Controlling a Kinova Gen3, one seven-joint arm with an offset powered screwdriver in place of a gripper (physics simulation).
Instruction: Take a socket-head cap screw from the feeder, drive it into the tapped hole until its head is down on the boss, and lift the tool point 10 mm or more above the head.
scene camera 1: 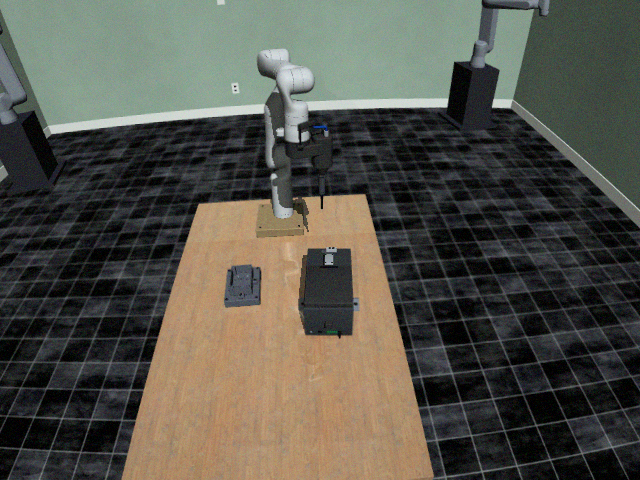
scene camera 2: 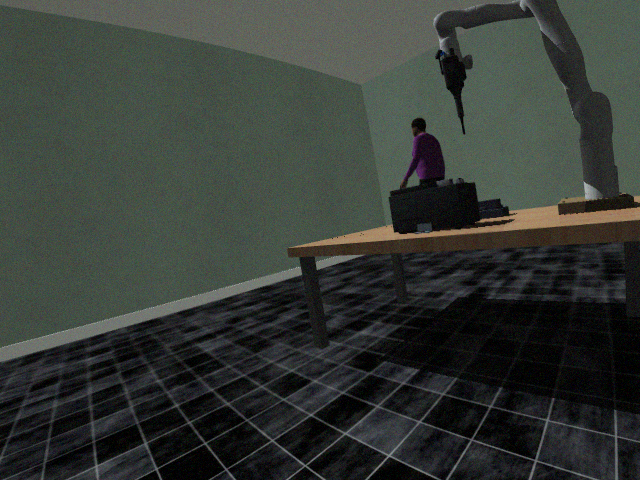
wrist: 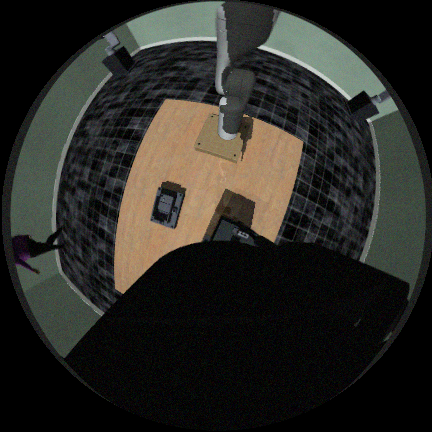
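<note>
My gripper, a black powered screwdriver (scene camera 1: 322, 207) (scene camera 2: 464, 133), points down, its thin tip high above the table and apart from everything. In the wrist view its dark body covers the lower part and hides the tip. Whether a screw sits on the tip is too small to tell. The feeder, a black box (scene camera 1: 328, 286) (scene camera 2: 434, 206) (wrist: 226, 232), stands on the table with a small light metal piece on its top. A dark grey block (scene camera 1: 242, 285) (scene camera 2: 493, 208) (wrist: 167, 205) with a raised middle lies beside it, apart from it. The tapped hole and boss cannot be made out.
The wooden table (scene camera 1: 268, 403) (scene camera 2: 356, 241) (wrist: 145, 250) carries the arm's tan base plate (scene camera 1: 279, 232) (scene camera 2: 578, 207) (wrist: 212, 147) at its far end in scene camera 1. A person in purple (scene camera 2: 429, 155) (wrist: 22, 250) stands beyond the table. Two other arms stand on dark pedestals (scene camera 1: 471, 95) (scene camera 1: 25, 149) by the walls.
</note>
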